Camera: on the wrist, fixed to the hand. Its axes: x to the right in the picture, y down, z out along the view.
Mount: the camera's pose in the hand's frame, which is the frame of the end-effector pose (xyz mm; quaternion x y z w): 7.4 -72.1 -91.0 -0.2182 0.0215 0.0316 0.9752
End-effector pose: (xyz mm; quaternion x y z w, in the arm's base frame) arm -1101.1 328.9 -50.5 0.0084 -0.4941 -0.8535 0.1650
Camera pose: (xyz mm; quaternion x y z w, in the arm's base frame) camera -1111.7 283.2 -157.0 -0.0251 -0.2923 -0.9348 0.2003
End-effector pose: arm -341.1 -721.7 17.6 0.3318 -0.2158 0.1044 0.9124
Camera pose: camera -281.0 -716.8 -81.9 0.1154 -0.2241 0.0907 0.9635
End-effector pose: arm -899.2 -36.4 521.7 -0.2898 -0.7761 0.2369 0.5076
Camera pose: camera -832.4 -76.5 608.1 -0.4230 -0.7884 0.0715 0.4409
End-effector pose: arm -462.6 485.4 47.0 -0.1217 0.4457 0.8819 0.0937
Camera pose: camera -438.0 454.4 -62.4 -0.1440 0.2481 0.9576 0.0274
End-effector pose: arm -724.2 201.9 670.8 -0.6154 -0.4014 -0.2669 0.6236
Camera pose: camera -764.2 106.5 724.1 -0.7431 -0.3003 -0.3414 0.4909
